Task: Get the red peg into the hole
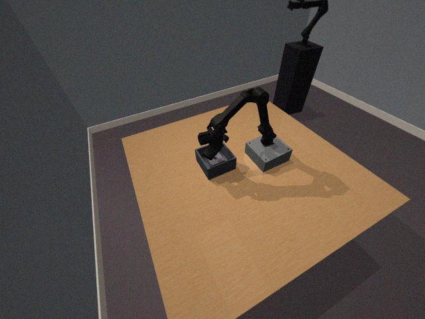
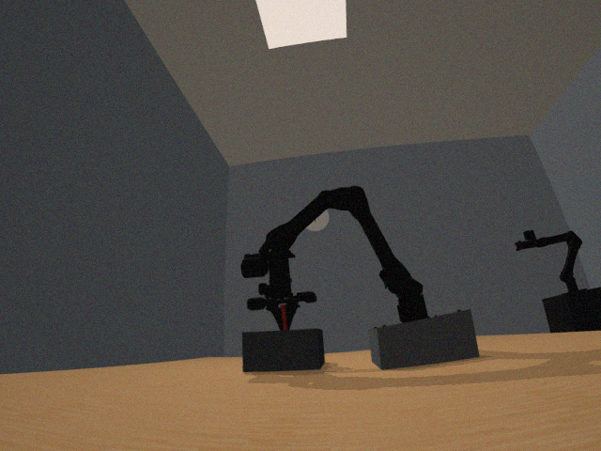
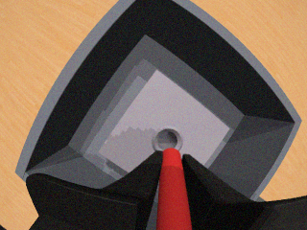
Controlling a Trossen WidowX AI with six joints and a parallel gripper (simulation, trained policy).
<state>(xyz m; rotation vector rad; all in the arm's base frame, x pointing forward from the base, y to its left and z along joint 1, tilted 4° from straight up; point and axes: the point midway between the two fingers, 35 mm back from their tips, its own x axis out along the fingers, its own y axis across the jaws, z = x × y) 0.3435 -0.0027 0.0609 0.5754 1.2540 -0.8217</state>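
Right now the red peg is 10 mm to the left of my gripper tip and 30 mm above it. Also, from my gripper tip: dark box: 70 mm below; plate: 50 mm below.
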